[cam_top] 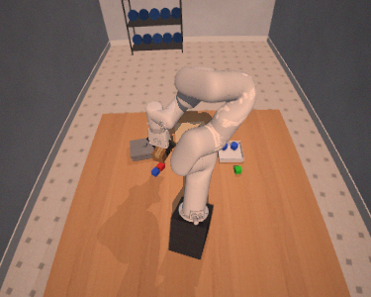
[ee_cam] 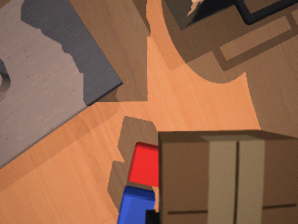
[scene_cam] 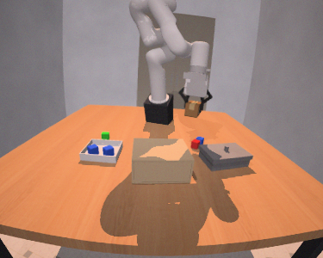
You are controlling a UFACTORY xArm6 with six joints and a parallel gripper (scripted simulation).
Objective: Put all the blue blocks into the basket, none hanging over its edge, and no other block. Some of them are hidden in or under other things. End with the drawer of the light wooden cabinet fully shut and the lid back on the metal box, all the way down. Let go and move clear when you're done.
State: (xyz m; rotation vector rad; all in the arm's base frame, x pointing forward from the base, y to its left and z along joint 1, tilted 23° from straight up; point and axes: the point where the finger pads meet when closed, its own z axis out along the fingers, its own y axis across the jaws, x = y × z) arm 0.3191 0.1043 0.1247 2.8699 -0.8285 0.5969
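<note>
Right now the green block is 100 mm behind my hand, 390 mm to the right of it and 170 mm below it. The rest, counted from my hand: small brown box (right at my hand); then grey metal box (170 mm ahead, 90 mm to the left, 160 mm below); then red block (30 mm ahead, 20 mm to the left, 170 mm below).
</note>
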